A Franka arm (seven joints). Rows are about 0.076 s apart.
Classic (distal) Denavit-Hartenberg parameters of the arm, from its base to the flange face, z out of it. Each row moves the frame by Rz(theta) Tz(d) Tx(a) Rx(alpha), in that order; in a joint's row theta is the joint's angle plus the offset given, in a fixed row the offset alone. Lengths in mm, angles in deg.
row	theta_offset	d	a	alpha
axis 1	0	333	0	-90
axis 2	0	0	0	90
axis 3	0	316	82.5	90
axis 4	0	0	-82.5	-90
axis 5	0	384	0	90
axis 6	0	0	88	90
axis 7	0	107	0	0
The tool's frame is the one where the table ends.
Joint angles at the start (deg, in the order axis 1, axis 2, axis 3, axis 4, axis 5, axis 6, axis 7):
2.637, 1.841, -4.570, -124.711, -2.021, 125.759, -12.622
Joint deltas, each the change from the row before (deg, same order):
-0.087, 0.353, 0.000, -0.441, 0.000, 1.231, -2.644
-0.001, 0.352, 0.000, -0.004, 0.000, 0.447, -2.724
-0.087, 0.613, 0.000, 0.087, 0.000, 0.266, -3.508
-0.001, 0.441, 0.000, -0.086, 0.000, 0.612, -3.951
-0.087, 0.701, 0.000, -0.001, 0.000, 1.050, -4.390
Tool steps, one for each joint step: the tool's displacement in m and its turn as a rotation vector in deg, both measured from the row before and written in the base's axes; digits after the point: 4 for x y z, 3 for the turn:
0.0004, -0.0007, -0.0048, 0.011, -0.355, 2.593
0.0010, 0.0000, -0.0026, -0.005, -0.006, 2.736
0.0012, -0.0008, -0.0047, -0.007, 0.371, 3.428
0.0009, 0.0000, -0.0039, 0.011, 0.042, 3.967
0.0022, -0.0008, -0.0050, -0.022, -0.204, 4.335

